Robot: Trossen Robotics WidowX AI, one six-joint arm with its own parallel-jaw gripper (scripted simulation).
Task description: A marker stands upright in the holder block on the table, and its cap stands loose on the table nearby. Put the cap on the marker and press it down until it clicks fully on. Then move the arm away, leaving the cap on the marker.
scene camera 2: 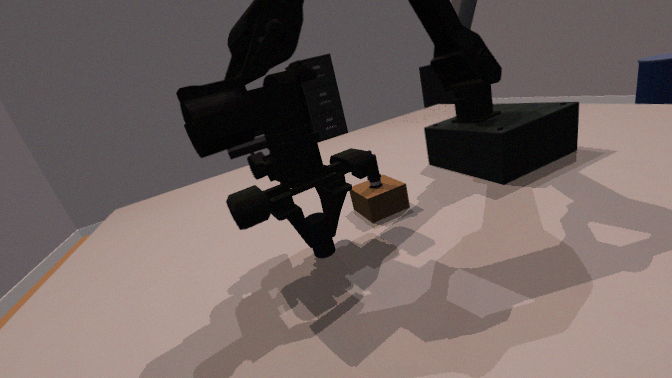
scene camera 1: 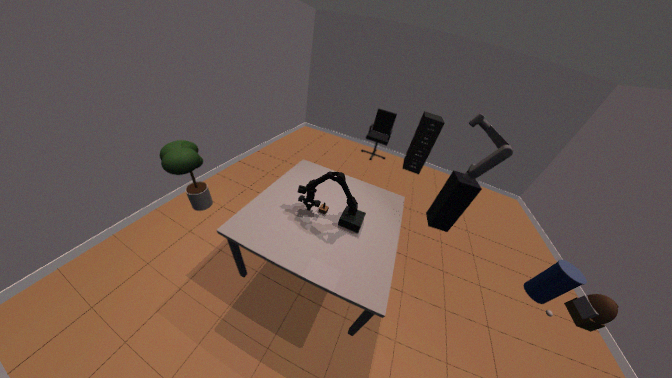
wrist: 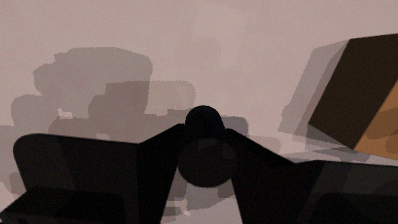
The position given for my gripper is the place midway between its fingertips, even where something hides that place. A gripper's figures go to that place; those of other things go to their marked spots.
Scene:
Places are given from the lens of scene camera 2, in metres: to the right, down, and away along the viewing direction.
my gripper (scene camera 2: 321,241): -0.02, 0.07, 0.40
black marker cap (scene camera 2: 317,223): -0.02, 0.04, 0.37
brown holder block (scene camera 2: 384,205): 0.07, 0.03, 0.45
The marked spots on the brown holder block and the black marker cap are 0.12 m apart.

